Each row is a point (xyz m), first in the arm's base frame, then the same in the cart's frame.
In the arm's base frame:
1: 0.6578 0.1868 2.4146
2: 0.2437 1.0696 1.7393
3: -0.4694 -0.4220 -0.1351
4: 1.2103 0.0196 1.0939
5: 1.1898 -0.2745 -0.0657
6: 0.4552 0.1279 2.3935
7: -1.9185 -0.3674 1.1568
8: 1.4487 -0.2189 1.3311
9: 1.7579 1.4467 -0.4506
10: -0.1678 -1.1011 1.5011
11: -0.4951 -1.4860 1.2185
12: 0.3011 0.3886 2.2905
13: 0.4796 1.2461 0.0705
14: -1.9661 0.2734 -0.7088
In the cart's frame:
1: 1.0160 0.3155 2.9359
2: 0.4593 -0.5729 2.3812
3: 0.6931 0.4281 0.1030
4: 0.0246 0.8988 2.0673
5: -0.4365 1.2438 1.0185
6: 1.1685 0.2506 2.8037
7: 2.3169 -0.5700 0.4762
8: 0.1216 1.2052 2.3255
9: -1.9202 0.1998 1.3956
10: 1.7379 0.9897 1.4529
11: 2.0014 1.1463 0.9618
12: 1.0773 -0.0396 2.7045
13: -0.6928 -0.4153 1.1486
14: 1.0010 -0.9329 -0.9486

